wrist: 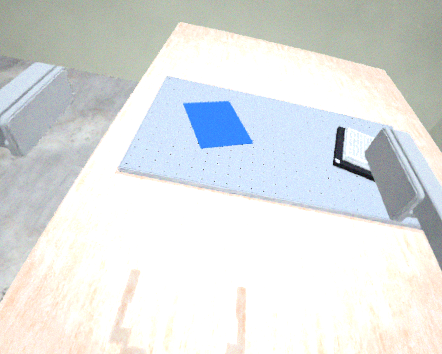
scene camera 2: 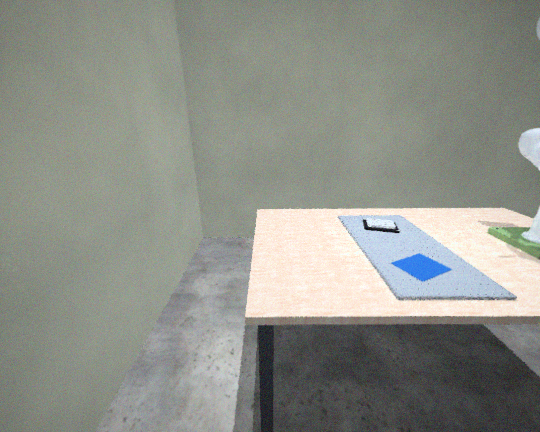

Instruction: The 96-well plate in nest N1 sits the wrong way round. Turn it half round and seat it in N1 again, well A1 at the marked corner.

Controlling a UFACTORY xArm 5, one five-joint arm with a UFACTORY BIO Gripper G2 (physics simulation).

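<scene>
The 96-well plate point(scene camera 2: 381, 223) point(wrist: 356, 145) is white and lies in the black nest N1 point(scene camera 2: 366, 226) point(wrist: 339, 144), at the far end of the perforated board in the scene view. In the wrist view it is at the right, partly hidden behind a finger. A small white mark shows at one nest corner. The wells are too small to tell where A1 is. My gripper point(wrist: 212, 145) is open and empty, its two grey fingers far apart at the left and right of the wrist view, above the table. It does not show in the scene view.
The grey-blue board point(scene camera 2: 395, 245) point(wrist: 290, 155) lies on the wooden table point(scene camera 2: 300, 260) point(wrist: 200, 240). A flat blue square point(scene camera 2: 421, 267) point(wrist: 217, 124) is on the board. The green base plate point(scene camera 2: 500, 234) and part of the white arm point(scene camera 2: 531, 145) show at the right of the scene view.
</scene>
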